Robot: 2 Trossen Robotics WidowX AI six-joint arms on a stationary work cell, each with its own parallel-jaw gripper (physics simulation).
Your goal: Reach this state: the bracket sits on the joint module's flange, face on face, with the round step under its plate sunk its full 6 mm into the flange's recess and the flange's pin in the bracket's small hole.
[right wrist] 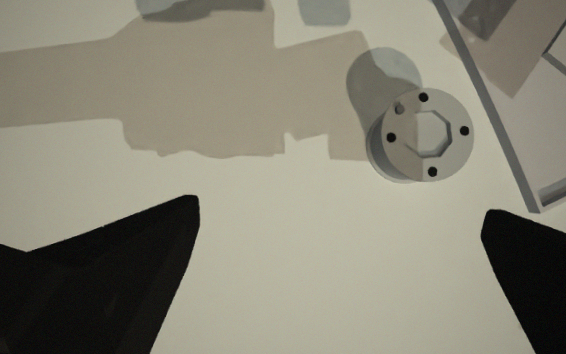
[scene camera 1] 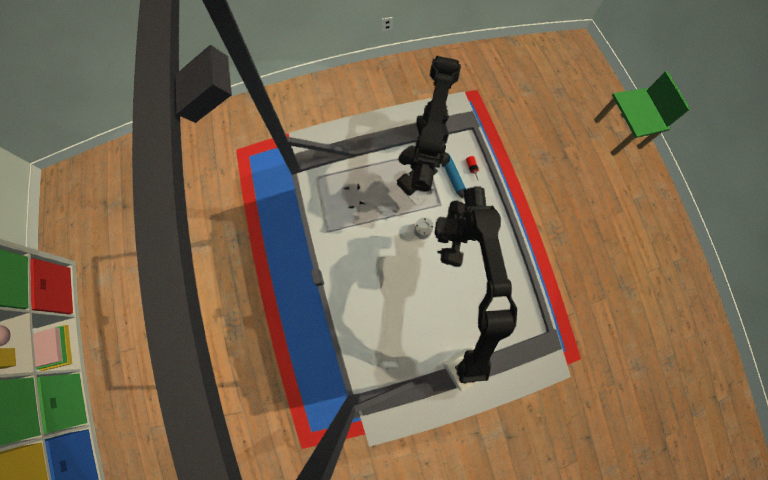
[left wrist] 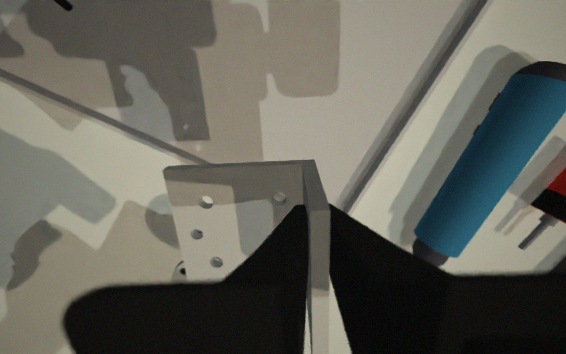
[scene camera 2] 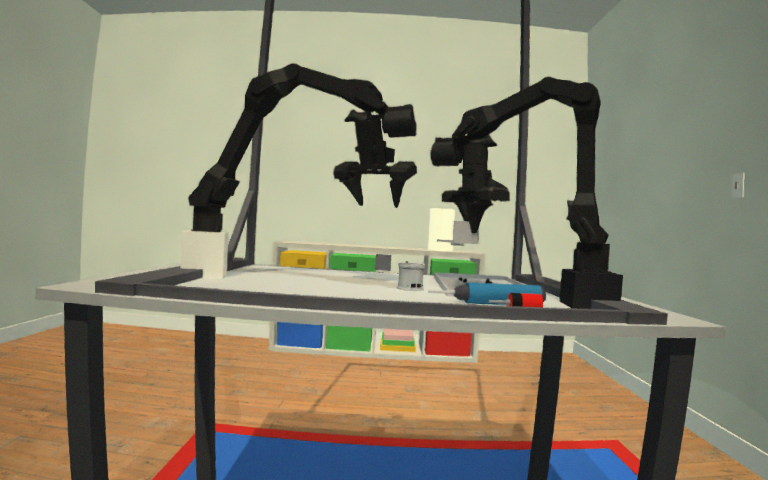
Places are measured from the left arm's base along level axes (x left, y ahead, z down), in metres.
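Pixels of known places: left gripper, between the fingertips: (left wrist: 312, 214) (scene camera 2: 472, 233); right gripper, between the fingertips: (right wrist: 342, 217) (scene camera 2: 378, 206); left arm's base, origin of its link: (scene camera 2: 591, 271); right arm's base, origin of its link: (scene camera 1: 468, 370) (scene camera 2: 206, 231).
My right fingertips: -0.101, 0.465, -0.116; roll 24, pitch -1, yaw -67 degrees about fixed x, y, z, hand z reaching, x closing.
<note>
Ahead of a thing's pixels: the offset from my right fingertips to its top centre, as dx, dy, dz. "spot": to the spot under its first point.
The grey joint module {-0.019, -0.082, +0.125} (scene camera 1: 423, 227) (scene camera 2: 410, 276) stands upright on the table. In the right wrist view its flange (right wrist: 460, 150) faces up, with several dark holes, a recess and a small pin {-0.041, -0.070, +0.125} (right wrist: 399, 108). My left gripper (scene camera 2: 474, 229) (left wrist: 312, 214) is shut on the bracket's upright plate. The bracket (scene camera 2: 464, 233) (left wrist: 210, 225) hangs in the air, holed plate roughly level, above and to the right of the module in scene camera 2. Its underside step is hidden in the left wrist view. My right gripper (scene camera 2: 378, 204) (right wrist: 342, 217) is open and empty, high above the table.
A shallow tray {-0.146, -0.262, +0.172} (scene camera 1: 385, 219) (left wrist: 415, 105) (right wrist: 487, 105) with small black parts lies beside the module. A blue cylindrical tool {spot: +0.138, -0.262, +0.148} (scene camera 1: 454, 174) (scene camera 2: 504, 292) (left wrist: 490, 160) and a red tool {+0.227, -0.282, +0.154} (scene camera 1: 472, 164) (scene camera 2: 526, 300) lie near the table edge. Both arms reach in over the table.
</note>
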